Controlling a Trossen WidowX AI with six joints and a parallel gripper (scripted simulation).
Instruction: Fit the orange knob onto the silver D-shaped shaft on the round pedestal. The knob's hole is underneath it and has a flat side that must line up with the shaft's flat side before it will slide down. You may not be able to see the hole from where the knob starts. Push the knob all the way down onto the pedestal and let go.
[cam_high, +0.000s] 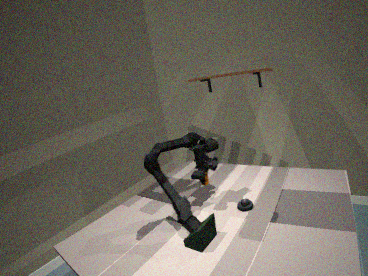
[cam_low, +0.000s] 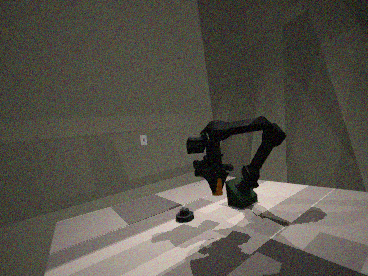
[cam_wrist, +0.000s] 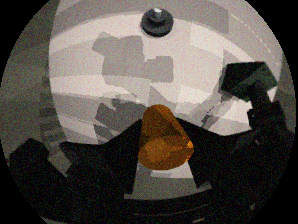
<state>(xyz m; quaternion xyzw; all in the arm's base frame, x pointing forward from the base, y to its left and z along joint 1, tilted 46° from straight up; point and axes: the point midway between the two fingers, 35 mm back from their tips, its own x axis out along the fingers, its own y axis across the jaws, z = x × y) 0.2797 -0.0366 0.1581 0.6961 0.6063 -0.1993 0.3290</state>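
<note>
Now: the orange knob 30 mm above my gripper tip. Round my gripper tip: dark round pedestal 10 mm ahead, 210 mm to the right, 120 mm below.
</note>
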